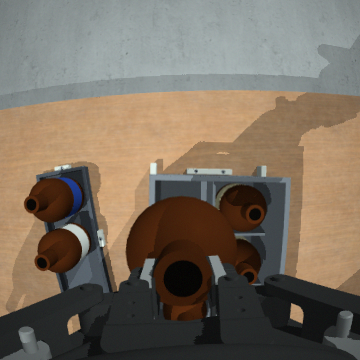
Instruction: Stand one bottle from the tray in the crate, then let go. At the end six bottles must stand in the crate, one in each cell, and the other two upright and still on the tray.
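Places are measured from the arm's base along level axes (x ahead, y left, z up), in millimetres.
Pixels of known places: gripper, between the fingertips: [182, 273].
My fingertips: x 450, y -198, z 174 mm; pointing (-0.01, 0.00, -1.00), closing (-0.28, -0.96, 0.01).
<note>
Behind a point stands the place of what it marks.
My gripper [182, 273] @(z 174, x 450, y -198 mm) is shut on the neck of a brown bottle [175, 225] @(z 169, x 477, y -203 mm), which is upright and hides part of the crate [285, 215] @(z -42, x 402, y -334 mm). The far left cell of the crate shows behind the held bottle. In the crate's right column stand a brown bottle [240, 207] @(z -89, x 425, y -286 mm) in the far cell and another brown bottle [246, 260] @(z -90, x 344, y -271 mm) nearer. Part of a further brown bottle [185, 311] @(z -89, x 296, y -158 mm) shows below the held one. On the tray [93, 215] @(z -206, x 477, y -43 mm) at the left stand a bottle with a blue band [52, 200] @(z -95, x 525, y -21 mm) and a bottle with a white band [61, 248] @(z -98, x 450, y -6 mm).
White brackets stand at the crate's far edge, with a white plate [209, 171] @(z -188, x 486, y -271 mm) between them. The wooden table [120, 130] @(z -218, x 612, y -142 mm) ends at a grey area [150, 40] at the back. The near part of the crate is hidden by the gripper.
</note>
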